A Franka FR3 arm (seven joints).
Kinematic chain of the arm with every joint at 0, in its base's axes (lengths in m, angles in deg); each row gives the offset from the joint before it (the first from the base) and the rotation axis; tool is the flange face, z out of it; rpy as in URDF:
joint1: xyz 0 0 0.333 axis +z
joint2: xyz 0 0 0 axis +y
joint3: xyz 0 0 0.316 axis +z
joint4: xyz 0.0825 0 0 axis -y
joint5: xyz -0.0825 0 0.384 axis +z
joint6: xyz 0 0 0 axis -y
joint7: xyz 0.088 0 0 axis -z
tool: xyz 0 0 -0.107 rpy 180 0 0
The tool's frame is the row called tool.
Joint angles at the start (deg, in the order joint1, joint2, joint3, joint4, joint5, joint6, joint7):
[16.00 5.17 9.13 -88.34 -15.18 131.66 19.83]
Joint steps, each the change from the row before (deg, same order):
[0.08 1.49 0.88 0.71 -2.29 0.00 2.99]
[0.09 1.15 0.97 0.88 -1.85 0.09 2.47]
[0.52 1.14 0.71 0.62 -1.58 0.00 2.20]
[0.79 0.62 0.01 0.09 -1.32 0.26 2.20]
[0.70 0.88 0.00 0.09 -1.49 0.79 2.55]
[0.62 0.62 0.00 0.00 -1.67 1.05 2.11]
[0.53 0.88 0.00 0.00 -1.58 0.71 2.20]
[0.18 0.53 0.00 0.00 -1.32 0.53 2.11]
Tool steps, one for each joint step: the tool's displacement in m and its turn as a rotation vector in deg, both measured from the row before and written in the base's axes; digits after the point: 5 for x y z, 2 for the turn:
[0.00417 0.01058 -0.00955 -0.16 0.09 -1.19]
[0.00151 0.01104 -0.00412 0.17 -0.36 -0.68]
[0.00030 0.01299 -0.00672 0.09 0.00 -0.34]
[-0.00066 0.00898 -0.00543 0.26 -0.18 -0.67]
[0.00106 0.00896 -0.00726 0.54 -0.43 -0.80]
[-0.00004 0.00809 -0.00462 0.30 -0.92 -0.37]
[0.00149 0.00737 -0.00843 0.21 -0.37 -0.61]
[0.00162 0.00311 -0.00487 0.41 -0.45 -0.96]

